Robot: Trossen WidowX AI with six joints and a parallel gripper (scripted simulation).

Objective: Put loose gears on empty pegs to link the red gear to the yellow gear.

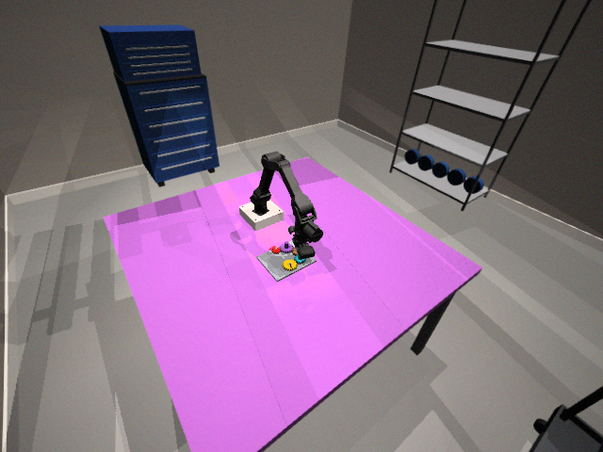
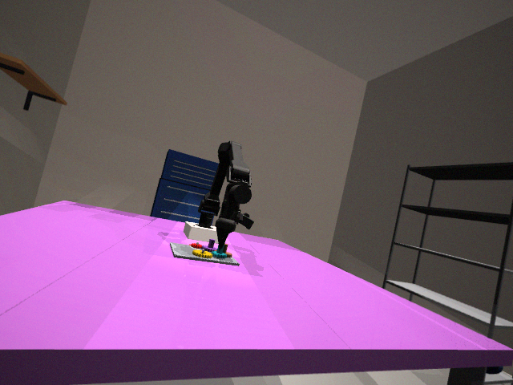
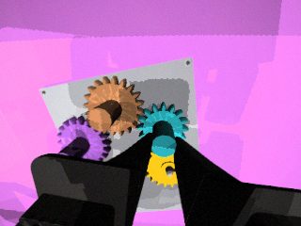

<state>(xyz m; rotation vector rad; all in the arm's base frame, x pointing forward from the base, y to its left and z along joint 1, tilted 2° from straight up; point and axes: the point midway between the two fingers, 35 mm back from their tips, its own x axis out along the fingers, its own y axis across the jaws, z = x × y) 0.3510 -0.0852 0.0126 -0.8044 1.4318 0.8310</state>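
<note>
Right now my gripper tip is 10 mm above the cyan gear. From my gripper tip the other things lie so: yellow gear: 10 mm behind, 50 mm to the right, 30 mm below; then purple gear: 100 mm behind, 10 mm to the left, 20 mm below; then brown gear: 40 mm behind, 40 mm to the left, 20 mm below.
</note>
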